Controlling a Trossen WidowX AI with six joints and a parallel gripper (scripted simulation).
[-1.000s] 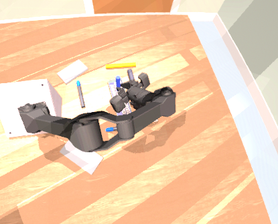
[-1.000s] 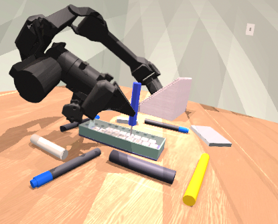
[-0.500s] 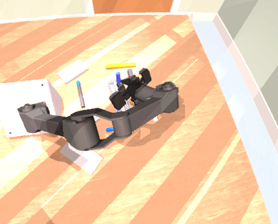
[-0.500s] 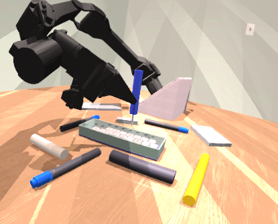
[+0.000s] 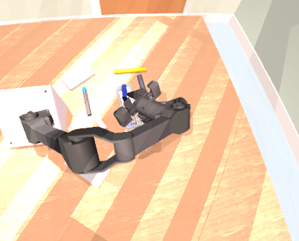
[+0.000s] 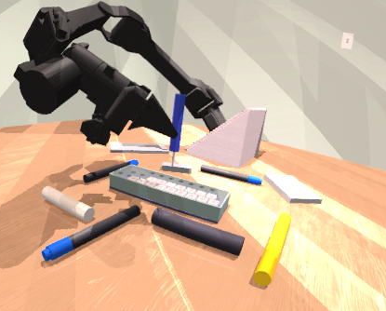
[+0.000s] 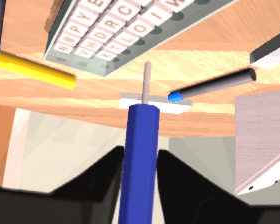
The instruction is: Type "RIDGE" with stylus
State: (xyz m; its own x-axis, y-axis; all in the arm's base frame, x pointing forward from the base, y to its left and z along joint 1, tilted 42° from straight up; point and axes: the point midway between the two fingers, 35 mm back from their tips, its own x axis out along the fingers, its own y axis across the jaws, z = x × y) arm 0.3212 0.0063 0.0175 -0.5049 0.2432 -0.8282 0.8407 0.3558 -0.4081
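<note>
My gripper tip is 9 cm short of the dark cylinder, 9 cm to the right of it and 9 cm above it. Also, from my gripper tip: white cylinder 15 cm ahead, 9 cm to the right, 10 cm below; then blue stylus 1 cm below; then stylus tip 5 cm below.
</note>
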